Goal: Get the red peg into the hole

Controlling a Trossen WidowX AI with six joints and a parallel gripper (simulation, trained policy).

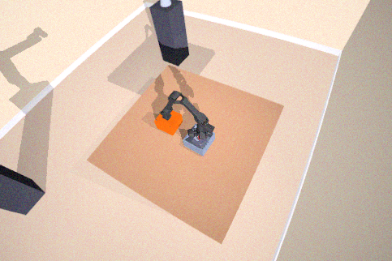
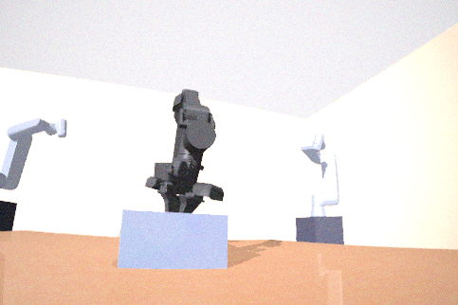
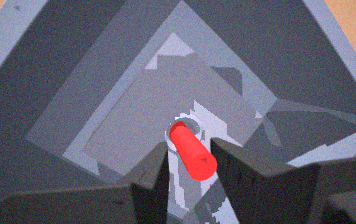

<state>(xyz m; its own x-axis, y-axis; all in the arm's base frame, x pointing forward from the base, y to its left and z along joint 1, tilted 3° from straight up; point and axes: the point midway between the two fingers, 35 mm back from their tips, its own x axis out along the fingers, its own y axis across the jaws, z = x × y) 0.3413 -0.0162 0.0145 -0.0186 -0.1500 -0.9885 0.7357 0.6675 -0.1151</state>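
Right now my gripper tip is right at the red peg. Round my gripper tip: grey box 4 cm below.
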